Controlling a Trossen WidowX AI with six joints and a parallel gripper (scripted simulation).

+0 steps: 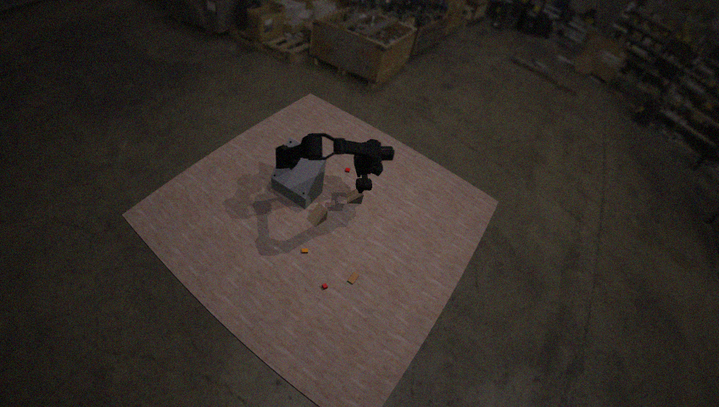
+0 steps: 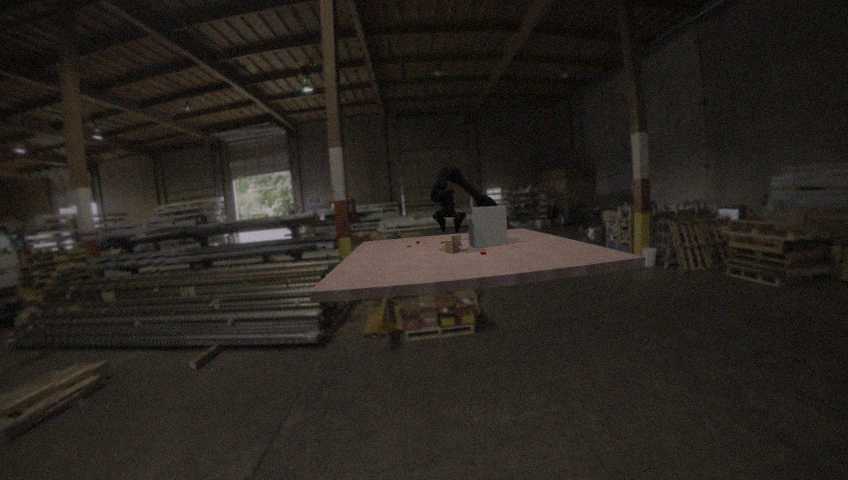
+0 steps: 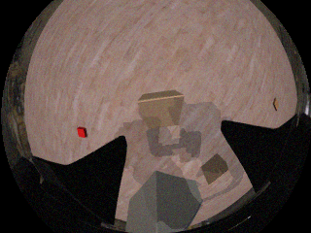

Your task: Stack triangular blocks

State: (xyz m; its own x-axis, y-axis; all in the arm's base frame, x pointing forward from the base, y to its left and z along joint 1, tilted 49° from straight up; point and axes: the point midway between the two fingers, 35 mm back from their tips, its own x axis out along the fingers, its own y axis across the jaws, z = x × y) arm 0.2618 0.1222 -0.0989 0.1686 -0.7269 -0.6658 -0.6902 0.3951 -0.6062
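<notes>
The tan wooden triangular block lies 90 mm below my gripper tip and 10 mm to the left of it. The rest, counted from my gripper tip: orange piece: 350 mm to the right, 100 mm below, 40 mm ahead; red piece: 410 mm to the right, 200 mm ahead, 100 mm below.
</notes>
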